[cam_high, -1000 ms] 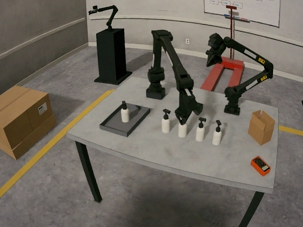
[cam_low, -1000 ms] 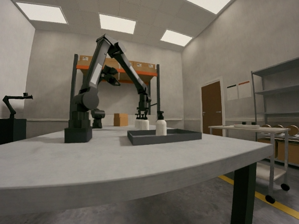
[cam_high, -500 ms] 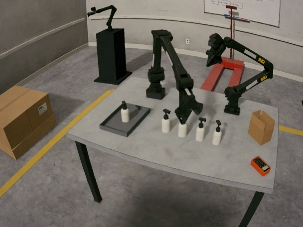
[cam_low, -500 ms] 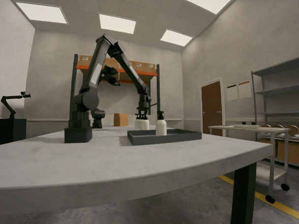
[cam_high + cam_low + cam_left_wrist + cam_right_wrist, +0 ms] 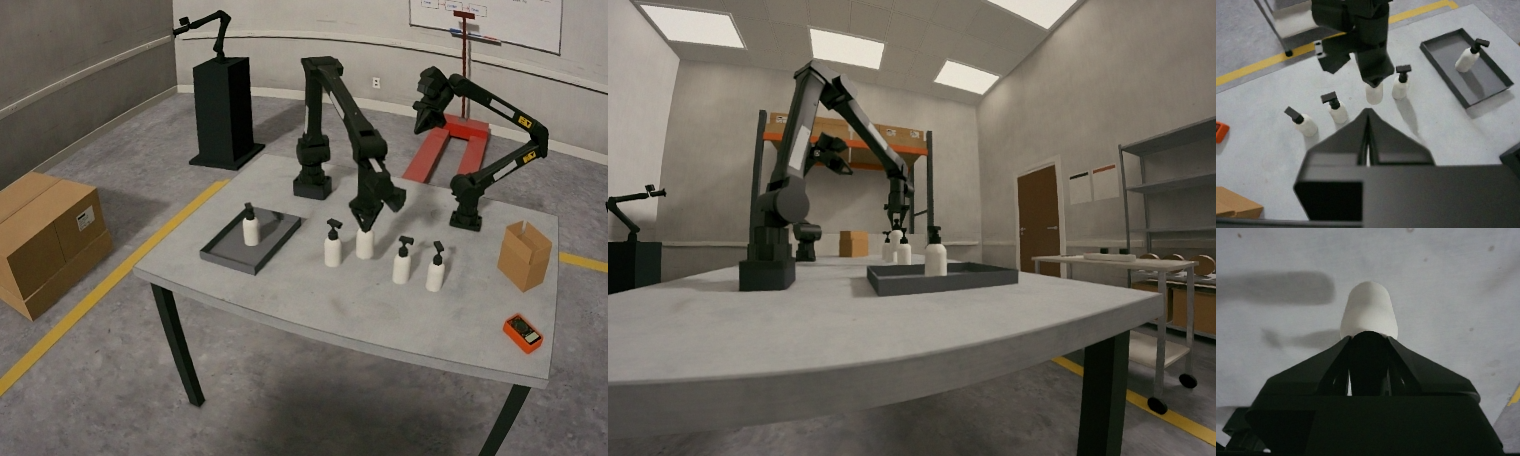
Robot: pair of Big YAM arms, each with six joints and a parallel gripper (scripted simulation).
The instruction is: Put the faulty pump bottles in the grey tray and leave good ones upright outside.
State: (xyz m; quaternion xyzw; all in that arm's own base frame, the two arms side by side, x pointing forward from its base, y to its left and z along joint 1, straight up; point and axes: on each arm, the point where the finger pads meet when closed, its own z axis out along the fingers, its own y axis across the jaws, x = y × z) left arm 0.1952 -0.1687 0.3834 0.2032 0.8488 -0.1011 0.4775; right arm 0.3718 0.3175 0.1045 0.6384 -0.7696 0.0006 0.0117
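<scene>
The grey tray lies 38 cm to the right of my right hand, 14 cm below it and 1 cm behind it. From my right hand the other things lie so: orange multimeter: 54 cm to the left, 17 cm ahead, 13 cm below.
</scene>
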